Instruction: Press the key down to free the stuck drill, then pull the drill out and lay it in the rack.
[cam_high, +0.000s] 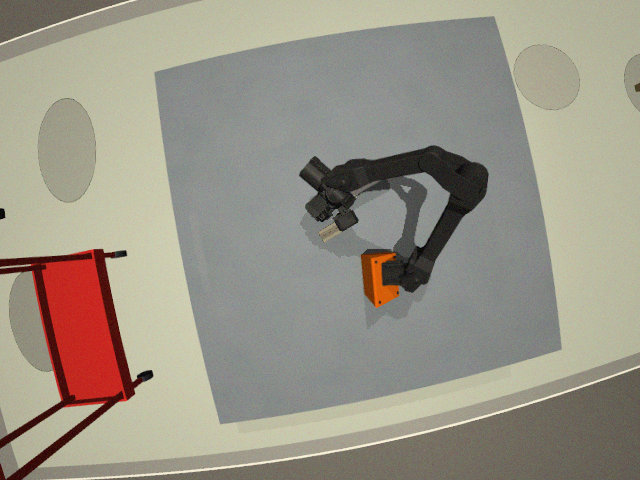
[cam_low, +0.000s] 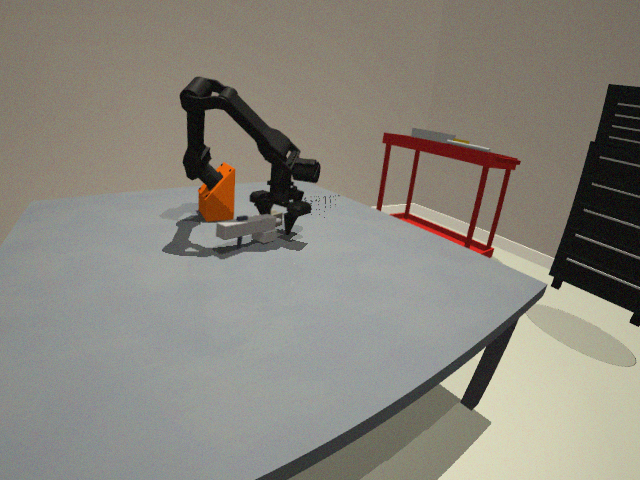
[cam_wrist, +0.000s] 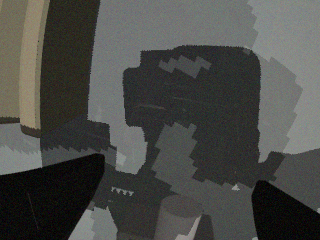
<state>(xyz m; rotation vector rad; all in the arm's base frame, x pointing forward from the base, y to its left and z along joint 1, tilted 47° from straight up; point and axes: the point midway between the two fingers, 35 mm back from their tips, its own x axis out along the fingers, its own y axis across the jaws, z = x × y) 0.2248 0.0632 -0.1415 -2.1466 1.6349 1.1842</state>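
Now: gripper tip 3 cm short of the drill, 5 cm to the left of it and 4 cm below it. Round my gripper tip: light grey block 5 cm ahead, 10 cm to the right, 3 cm above; then dark key 7 cm ahead, 12 cm to the right, 4 cm above; then beige rack 9 cm behind, 1 cm to the left.
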